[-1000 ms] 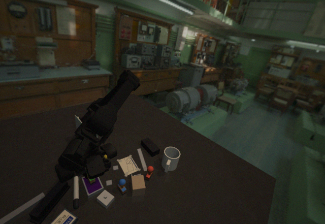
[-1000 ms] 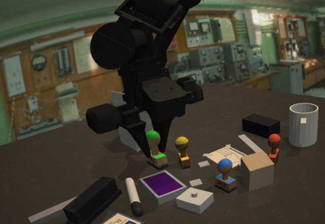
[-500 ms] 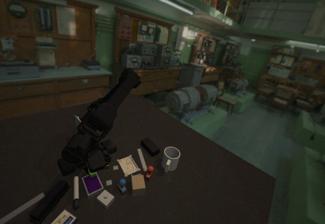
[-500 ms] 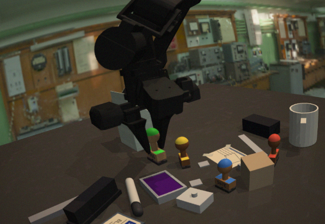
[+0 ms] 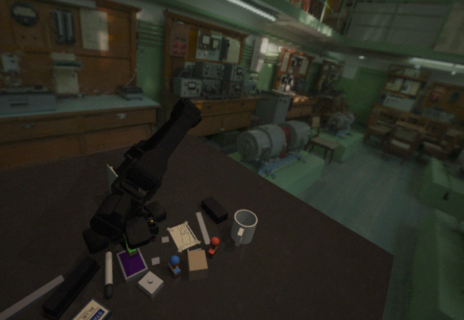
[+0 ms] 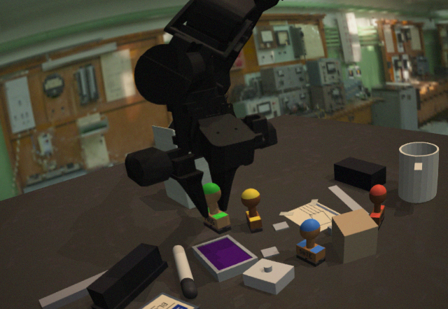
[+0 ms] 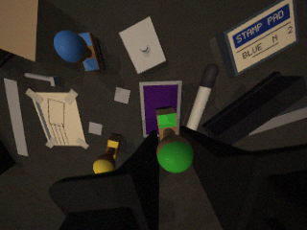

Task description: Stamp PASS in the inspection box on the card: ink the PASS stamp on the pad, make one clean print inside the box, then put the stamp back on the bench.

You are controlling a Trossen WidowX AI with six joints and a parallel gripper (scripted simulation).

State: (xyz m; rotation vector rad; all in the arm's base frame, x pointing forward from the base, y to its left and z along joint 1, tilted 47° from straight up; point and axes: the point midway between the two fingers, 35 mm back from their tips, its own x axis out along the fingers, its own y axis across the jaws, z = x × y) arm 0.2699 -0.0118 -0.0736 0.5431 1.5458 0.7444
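My gripper tip is 8 cm above the purple ink pad. Also, from my gripper tip: white block (9 cm ahead, 2 cm to the left, 6 cm below); white marker (1 cm ahead, 6 cm to the right, 7 cm below); green-knobbed stamp (right at my gripper tip).
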